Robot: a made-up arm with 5 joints.
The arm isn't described. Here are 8 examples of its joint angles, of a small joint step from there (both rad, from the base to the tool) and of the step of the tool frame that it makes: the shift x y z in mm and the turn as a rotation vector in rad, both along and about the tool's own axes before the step.
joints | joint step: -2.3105 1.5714 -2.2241 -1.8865 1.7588 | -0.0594 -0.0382 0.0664 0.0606 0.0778
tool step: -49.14 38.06 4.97 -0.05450 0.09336 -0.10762
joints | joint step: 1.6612 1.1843 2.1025 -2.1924 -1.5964 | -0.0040 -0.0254 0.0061 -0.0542 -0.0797
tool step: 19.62 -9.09 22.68 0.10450 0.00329 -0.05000
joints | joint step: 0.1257 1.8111 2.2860 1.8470 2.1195 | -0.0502 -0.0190 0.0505 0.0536 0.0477
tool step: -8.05 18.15 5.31 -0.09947 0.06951 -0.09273
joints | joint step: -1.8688 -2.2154 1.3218 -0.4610 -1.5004 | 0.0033 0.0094 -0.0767 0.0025 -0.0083
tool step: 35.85 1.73 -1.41 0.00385 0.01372 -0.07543
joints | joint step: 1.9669 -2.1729 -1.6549 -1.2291 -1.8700 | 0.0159 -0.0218 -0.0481 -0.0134 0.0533
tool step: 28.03 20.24 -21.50 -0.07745 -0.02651 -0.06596
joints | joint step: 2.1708 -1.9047 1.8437 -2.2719 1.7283 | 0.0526 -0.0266 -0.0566 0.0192 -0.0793
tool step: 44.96 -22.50 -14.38 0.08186 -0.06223 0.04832
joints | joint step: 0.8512 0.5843 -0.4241 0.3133 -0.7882 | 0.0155 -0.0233 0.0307 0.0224 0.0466
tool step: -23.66 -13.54 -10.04 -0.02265 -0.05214 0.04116
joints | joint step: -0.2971 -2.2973 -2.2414 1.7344 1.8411 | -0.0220 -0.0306 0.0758 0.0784 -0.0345
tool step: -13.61 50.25 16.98 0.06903 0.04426 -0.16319
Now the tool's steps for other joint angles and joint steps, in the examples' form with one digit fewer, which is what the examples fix.
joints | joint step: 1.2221 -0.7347 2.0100 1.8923 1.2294 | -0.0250 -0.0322 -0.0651 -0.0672 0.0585
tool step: 33.3 -35.4 -1.4 -0.0722 0.0141 0.1537
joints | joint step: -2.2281 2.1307 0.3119 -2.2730 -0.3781 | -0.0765 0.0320 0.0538 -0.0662 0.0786
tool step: -38.4 43.9 -32.4 -0.1254 -0.0457 -0.0415
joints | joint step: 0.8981 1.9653 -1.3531 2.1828 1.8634 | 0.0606 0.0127 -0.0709 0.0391 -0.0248
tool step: -4.5 -39.7 6.4 -0.0245 0.0126 0.0613
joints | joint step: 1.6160 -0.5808 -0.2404 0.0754 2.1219 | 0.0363 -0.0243 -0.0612 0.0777 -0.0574
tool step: 0.3 16.0 12.4 0.0782 0.0026 -0.0523
